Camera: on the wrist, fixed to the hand. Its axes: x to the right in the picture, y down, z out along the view.
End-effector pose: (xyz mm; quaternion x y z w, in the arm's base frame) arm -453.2 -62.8 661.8 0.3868 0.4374 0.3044 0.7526
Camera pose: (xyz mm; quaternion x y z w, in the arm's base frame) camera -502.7 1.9 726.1 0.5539 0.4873 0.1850 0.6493
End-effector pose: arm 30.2 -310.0 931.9 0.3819 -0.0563 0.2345 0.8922
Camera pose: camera -13.9 -221.5 963.2 0.5829 -0.0111 0.2316 0.7788
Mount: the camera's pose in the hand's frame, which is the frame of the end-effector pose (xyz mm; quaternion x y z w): 3.0 93.8 -44.2 0.2331 -0.0143 -0.0046 0.9723
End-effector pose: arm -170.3 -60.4 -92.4 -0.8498 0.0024 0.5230 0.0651
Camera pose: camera -136.4 -158.2 -85.6 -0.8037 0.1194 0.5198 0.2638
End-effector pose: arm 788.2 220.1 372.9 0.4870 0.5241 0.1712 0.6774
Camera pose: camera 776.7 287.4 451.0 0.6315 0.5421 0.0342 0.5534
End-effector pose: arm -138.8 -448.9 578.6 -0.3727 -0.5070 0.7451 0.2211
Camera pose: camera -101.7 -457.1 482.1 -0.2979 -0.3242 0.8470 0.2980
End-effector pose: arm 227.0 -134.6 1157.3 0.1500 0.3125 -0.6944 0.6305
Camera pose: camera 309.2 -110.3 1098.9 0.2815 0.1337 -0.7531 0.5794
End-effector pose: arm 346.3 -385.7 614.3 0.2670 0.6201 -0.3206 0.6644
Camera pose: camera 388.5 -291.6 603.4 0.4070 0.5199 -0.4631 0.5912
